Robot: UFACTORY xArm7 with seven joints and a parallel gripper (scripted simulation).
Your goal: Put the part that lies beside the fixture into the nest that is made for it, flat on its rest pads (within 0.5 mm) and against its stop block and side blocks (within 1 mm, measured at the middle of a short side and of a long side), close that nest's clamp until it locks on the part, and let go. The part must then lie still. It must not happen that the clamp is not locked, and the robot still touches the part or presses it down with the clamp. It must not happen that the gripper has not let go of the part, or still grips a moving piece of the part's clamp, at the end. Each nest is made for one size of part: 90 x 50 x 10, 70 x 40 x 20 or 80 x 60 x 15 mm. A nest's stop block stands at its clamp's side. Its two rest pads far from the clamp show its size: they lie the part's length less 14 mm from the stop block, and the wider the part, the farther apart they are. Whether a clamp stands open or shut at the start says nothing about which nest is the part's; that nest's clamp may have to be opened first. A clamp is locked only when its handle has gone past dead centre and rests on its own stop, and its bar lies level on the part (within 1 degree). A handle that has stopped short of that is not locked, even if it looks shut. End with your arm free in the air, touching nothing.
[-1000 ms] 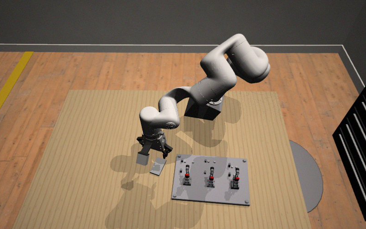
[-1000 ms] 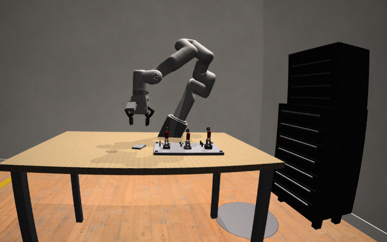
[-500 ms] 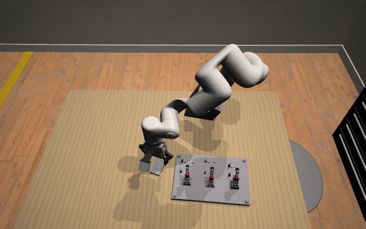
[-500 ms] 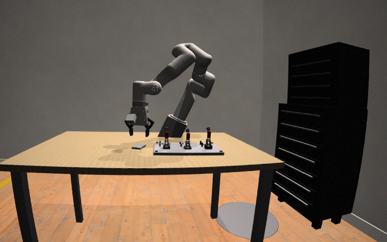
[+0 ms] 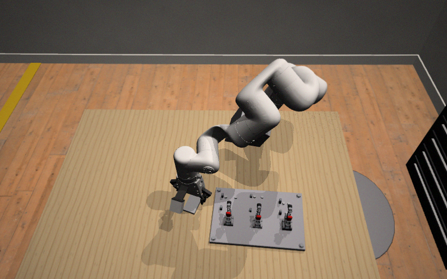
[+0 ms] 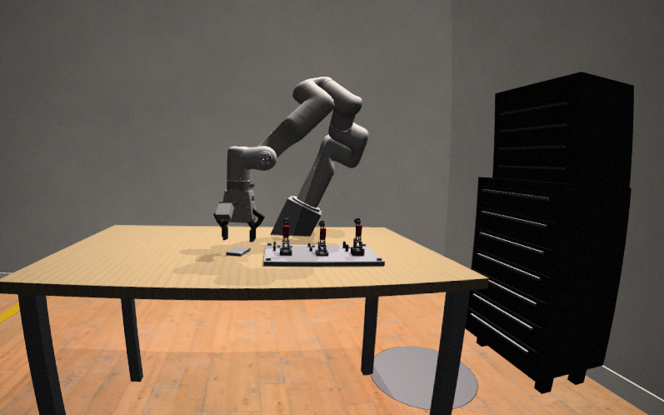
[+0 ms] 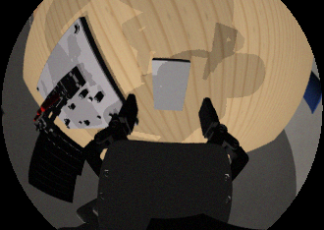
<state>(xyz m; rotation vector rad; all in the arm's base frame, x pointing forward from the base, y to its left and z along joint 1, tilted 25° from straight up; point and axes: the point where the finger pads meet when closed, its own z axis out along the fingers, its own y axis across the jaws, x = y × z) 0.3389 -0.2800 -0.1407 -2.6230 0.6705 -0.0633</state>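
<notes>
My gripper is now 40 mm above the grey flat part.
</notes>
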